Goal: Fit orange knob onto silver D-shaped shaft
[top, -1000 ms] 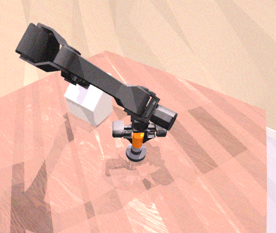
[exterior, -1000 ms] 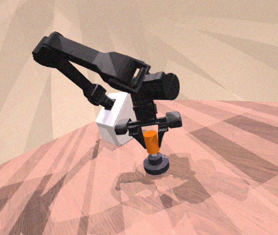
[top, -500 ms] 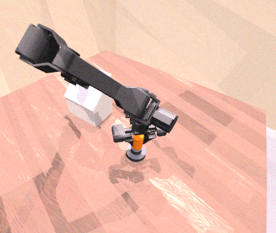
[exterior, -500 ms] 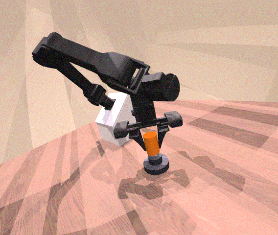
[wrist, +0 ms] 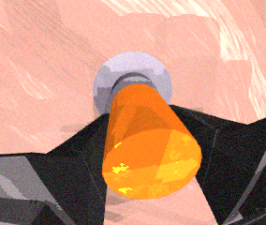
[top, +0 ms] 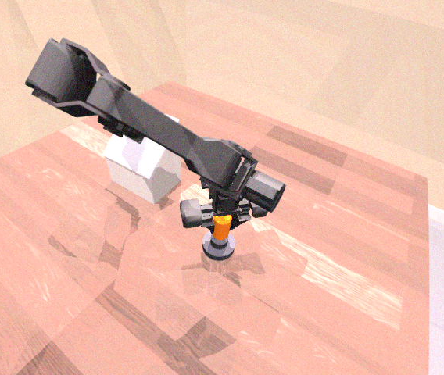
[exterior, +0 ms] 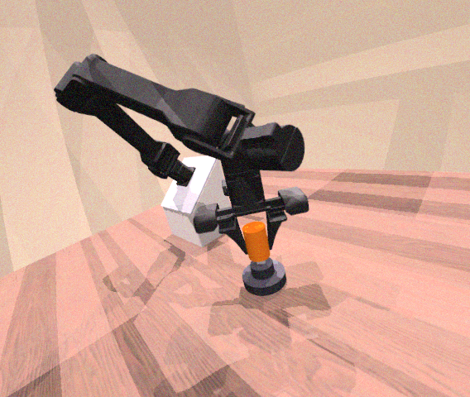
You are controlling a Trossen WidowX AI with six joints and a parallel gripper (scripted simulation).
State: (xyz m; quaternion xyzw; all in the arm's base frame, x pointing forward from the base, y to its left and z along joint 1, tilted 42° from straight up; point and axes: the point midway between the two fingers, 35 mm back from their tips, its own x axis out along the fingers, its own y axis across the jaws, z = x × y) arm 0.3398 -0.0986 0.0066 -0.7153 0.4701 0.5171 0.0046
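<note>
Now: gripper tip 3 cm below the orange knob. Round my gripper tip: round pedestal (4 cm below).
</note>
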